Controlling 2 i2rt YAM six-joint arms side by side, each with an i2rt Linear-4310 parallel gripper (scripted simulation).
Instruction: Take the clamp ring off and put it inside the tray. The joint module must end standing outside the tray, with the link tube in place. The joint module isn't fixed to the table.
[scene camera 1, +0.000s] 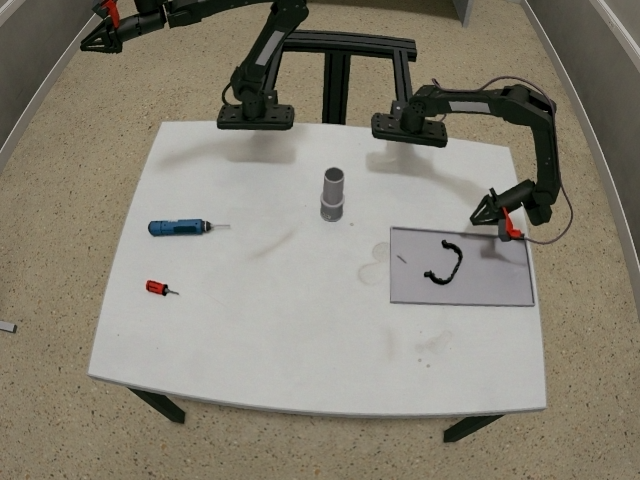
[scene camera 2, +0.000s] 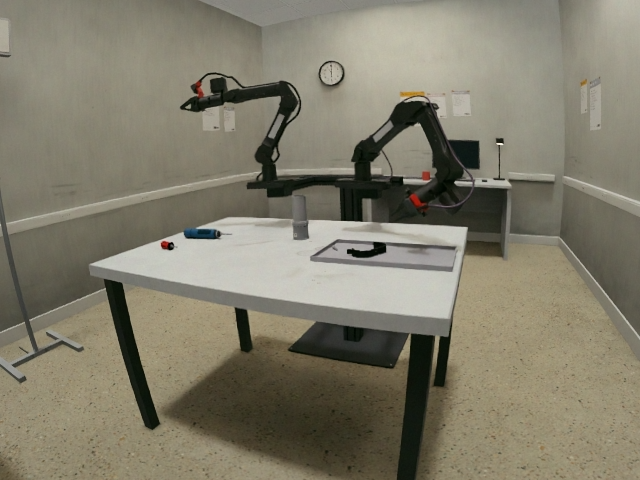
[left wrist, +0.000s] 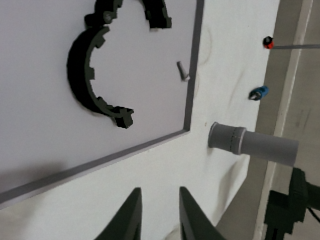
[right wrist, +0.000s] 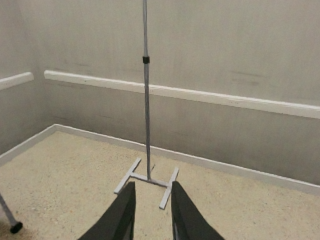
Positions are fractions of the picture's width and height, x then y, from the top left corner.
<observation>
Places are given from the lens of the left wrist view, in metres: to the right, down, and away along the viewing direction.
my left gripper (left wrist: 0.50, 0.82): 0.00, 0.04, 0.09
grey link tube (left wrist: 0.88, 0.63): 0.22, 0.06, 0.36
grey tray (left wrist: 0.18, 0.59): -0.08, 0.02, 0.15
grey joint module (left wrist: 0.70, 0.57): 0.14, 0.04, 0.41
The marked spots on the grey link tube and the grey tray are 0.37 m apart.
</observation>
